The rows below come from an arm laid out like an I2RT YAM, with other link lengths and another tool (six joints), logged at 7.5 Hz.
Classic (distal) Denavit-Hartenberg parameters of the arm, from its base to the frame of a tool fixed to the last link. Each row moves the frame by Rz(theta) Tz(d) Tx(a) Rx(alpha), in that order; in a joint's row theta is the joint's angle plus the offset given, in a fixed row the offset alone. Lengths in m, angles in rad.
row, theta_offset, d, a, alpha
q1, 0, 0.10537, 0.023, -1.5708
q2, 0, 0, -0.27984, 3.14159
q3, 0.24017, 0, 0.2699, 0
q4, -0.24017, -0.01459, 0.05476, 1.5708
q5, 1.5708, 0.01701, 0, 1.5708
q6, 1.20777, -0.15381, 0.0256, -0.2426
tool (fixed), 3.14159, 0.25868, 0, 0
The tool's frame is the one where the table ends.
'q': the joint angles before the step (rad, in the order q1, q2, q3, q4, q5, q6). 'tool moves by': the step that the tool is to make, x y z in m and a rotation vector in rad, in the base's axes. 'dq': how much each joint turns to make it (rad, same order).
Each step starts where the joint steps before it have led.
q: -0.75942 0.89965 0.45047 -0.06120 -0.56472 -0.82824
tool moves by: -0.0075 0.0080 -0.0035 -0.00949 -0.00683 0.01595
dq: 0.00159 -0.05995 -0.03445 -0.01972 -0.01148 -0.01056
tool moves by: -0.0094 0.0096 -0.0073 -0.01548 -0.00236 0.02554
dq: 0.00352 -0.07146 -0.04667 -0.02505 -0.01461 -0.02287
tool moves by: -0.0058 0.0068 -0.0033 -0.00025 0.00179 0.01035
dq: 0.00597 -0.04743 -0.02229 -0.02853 -0.00315 -0.00404
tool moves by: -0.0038 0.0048 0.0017 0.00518 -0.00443 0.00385
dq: 0.00096 -0.03898 -0.00326 -0.03291 -0.00583 0.00550
